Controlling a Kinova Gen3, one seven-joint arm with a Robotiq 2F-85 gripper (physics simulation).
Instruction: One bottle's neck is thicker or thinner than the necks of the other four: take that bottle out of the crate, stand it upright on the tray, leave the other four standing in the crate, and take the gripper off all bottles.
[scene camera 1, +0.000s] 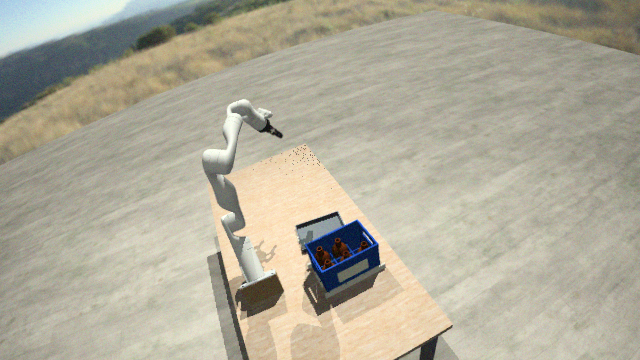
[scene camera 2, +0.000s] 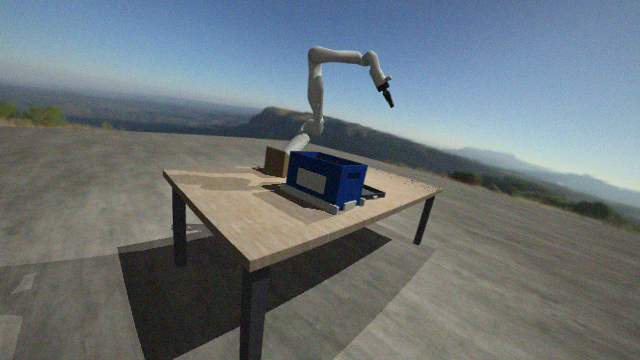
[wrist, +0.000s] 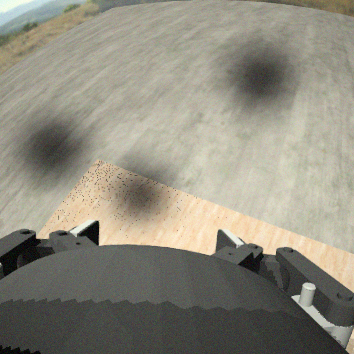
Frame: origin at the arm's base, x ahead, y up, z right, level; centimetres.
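Seen in the pictures: gripper, fingertip midpoint: (scene camera 1: 275, 133) (scene camera 2: 392, 106) (wrist: 157, 238); arm's base, origin of the base link: (scene camera 1: 256, 278) (scene camera 2: 284, 160).
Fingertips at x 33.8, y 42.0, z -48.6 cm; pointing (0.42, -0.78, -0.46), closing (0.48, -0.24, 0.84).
Note:
Pixels of each thing's top centre, then the offset from my fingertips to it. Level surfaces: height alone.
- blue crate, middle of its top: (scene camera 2: 328, 157) (scene camera 1: 340, 244) dz +57.0, dx +7.4, dy -31.9 cm
- wooden table, its level: dy -49.4 cm
- flat dark-rimmed grey tray, middle of its top: (scene camera 2: 356, 186) (scene camera 1: 321, 229) dz +29.3, dx +5.0, dy -46.8 cm
A blue crate (scene camera 1: 372, 256) (scene camera 2: 347, 186) stands on the wooden table (scene camera 1: 281, 193) (scene camera 2: 266, 224) (wrist: 211, 225). Several brown bottles stand upright in it, among them one at the back (scene camera 1: 338, 246), one at the left (scene camera 1: 321, 253) and one at the right (scene camera 1: 363, 245). The necks are too small to compare. A flat dark-rimmed grey tray (scene camera 1: 322, 226) (scene camera 2: 373, 191) lies right behind the crate, empty. My gripper (scene camera 1: 277, 133) (scene camera 2: 390, 101) (wrist: 157, 238) is open and empty. It hangs high over the table's far end, far from the crate. In the wrist view only the table corner and floor show.
Grey stop bars (scene camera 1: 351, 281) (scene camera 2: 308, 198) lie against the crate's base. The arm's base block (scene camera 1: 260, 281) (scene camera 2: 276, 161) sits on the table beside the crate. The table's far edge is just below the gripper.

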